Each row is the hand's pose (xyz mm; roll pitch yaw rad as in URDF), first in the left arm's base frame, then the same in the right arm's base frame.
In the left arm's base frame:
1: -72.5 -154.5 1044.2 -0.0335 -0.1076 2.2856
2: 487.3 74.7 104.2 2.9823 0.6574 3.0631
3: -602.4 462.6 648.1 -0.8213 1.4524 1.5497
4: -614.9 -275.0 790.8 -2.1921 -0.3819 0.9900
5: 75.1 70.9 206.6 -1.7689 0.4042 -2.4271
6: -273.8 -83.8 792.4 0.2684 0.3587 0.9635
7: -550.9 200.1 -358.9 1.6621 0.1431 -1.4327
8: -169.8 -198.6 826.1 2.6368 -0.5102 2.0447
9: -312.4 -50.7 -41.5 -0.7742 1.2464 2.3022
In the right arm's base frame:
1: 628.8 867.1 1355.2 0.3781 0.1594 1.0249
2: 526.7 391.7 348.6 -2.7545 0.4822 2.0927
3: 823.8 1551.4 796.5 1.9828 1.1945 3.0746
4: 266.0 1348.4 1257.1 -2.3311 0.0883 -0.2606
5: 463.7 785.5 494.8 -1.5110 -0.0160 2.6357
6: 517.2 1078.3 1127.5 0.0483 0.8141 -0.4334
7: 142.7 1417.6 19.5 1.4594 -0.3035 -2.6876
8: 463.6 945.5 1195.4 2.9685 -0.1331 0.6655
9: 143.0 1118.5 381.6 0.6821 1.1573 2.4190

